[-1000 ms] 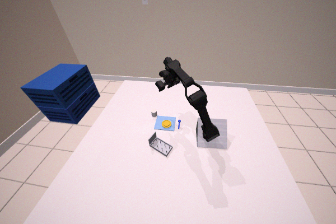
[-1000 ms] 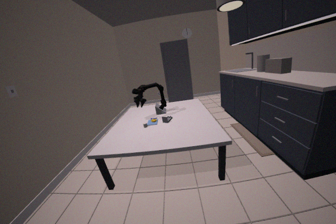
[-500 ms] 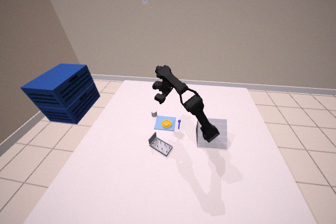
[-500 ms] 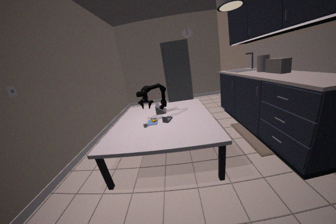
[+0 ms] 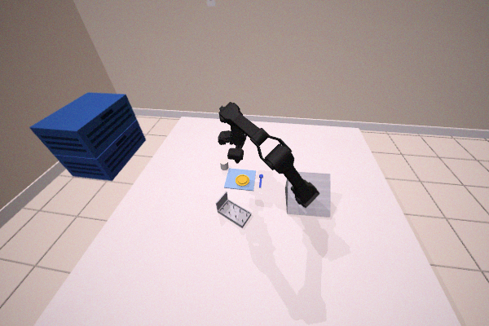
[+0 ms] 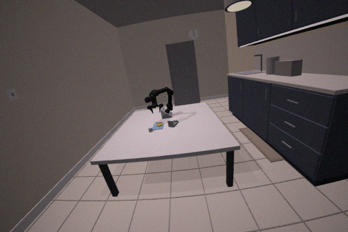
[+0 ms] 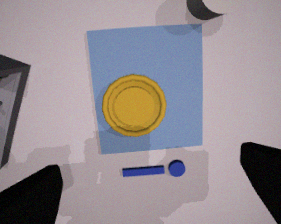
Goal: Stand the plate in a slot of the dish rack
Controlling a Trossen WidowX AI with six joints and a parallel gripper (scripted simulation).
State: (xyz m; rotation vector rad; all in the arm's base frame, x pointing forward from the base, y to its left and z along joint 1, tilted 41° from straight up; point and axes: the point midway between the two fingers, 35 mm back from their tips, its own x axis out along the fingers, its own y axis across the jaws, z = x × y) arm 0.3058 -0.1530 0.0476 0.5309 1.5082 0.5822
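Now: gripper tip 16 cm above the yellow plate and 1 cm past it. The rest, counted from my gripper tip: blue spoon 18 cm below, 11 cm behind, 2 cm to the right; blue mat 18 cm below, 2 cm to the right; cup 16 cm below, 10 cm ahead, 9 cm to the right.
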